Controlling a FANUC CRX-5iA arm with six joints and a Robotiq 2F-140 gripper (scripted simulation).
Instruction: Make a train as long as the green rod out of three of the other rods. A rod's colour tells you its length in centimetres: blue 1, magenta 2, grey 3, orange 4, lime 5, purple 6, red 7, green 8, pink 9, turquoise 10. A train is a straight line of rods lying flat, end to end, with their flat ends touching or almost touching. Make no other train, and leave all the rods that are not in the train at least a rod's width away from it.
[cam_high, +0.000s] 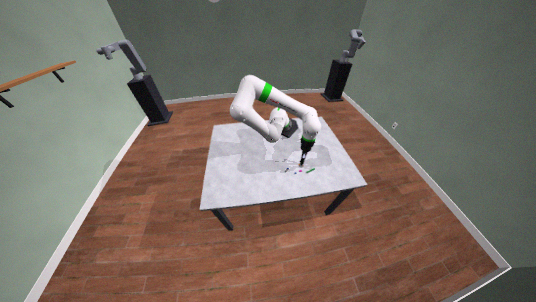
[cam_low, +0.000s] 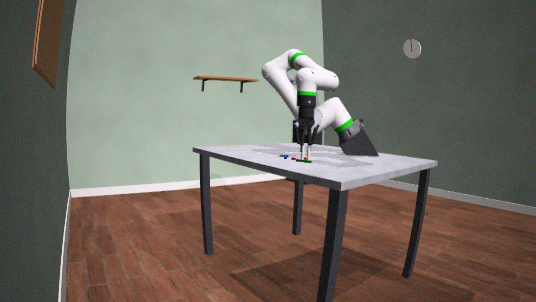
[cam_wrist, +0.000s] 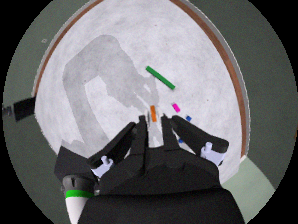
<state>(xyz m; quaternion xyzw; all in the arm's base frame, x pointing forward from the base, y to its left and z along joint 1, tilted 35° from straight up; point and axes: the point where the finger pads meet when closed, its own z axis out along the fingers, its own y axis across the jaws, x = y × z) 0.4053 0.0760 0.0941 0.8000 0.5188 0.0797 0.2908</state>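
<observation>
Now: hand 3 cm above the orange rod. The rest, counted from my hand: green rod 7 cm ahead, 6 cm to the left, 3 cm below; then grey rod 13 cm to the right, 3 cm below, 2 cm ahead; then magenta rod 5 cm ahead, 3 cm below, 2 cm to the right.
</observation>
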